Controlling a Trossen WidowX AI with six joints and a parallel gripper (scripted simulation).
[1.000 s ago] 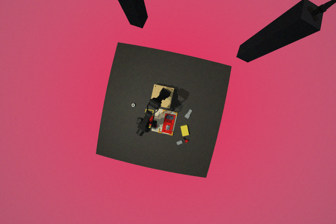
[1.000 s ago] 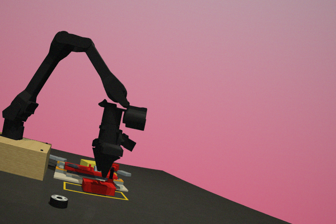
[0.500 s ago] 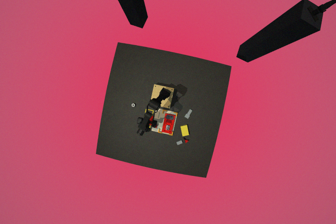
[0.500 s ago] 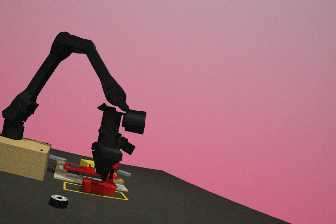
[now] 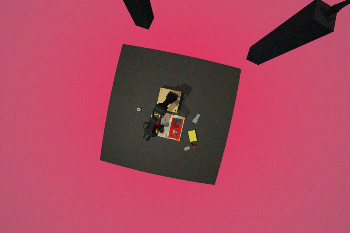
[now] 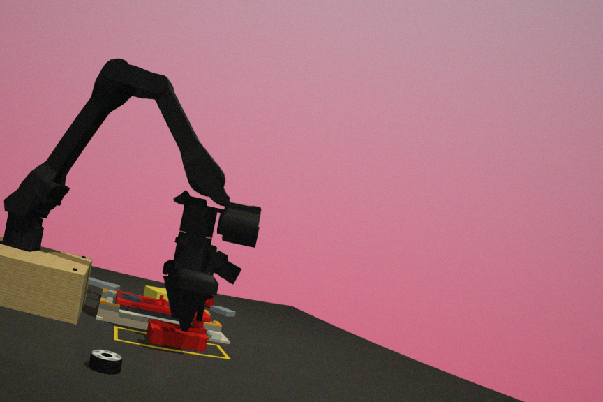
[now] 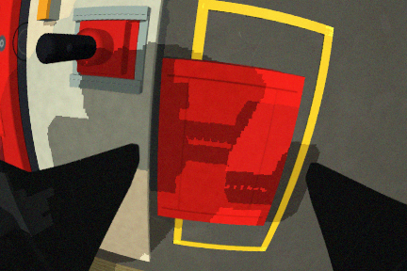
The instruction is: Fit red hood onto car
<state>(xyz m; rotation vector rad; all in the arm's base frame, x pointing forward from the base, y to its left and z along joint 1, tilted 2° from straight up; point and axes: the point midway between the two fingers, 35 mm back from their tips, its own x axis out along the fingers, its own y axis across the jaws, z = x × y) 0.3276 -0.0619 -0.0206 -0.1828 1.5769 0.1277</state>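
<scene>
The hood is 20 mm below my gripper tip. Round my gripper tip: engine block (210 mm to the left, 10 mm below); pale jig plate (40 mm behind, 170 mm to the left, 20 mm below); black wheel (80 mm behind, 210 mm to the right, 20 mm below).
</scene>
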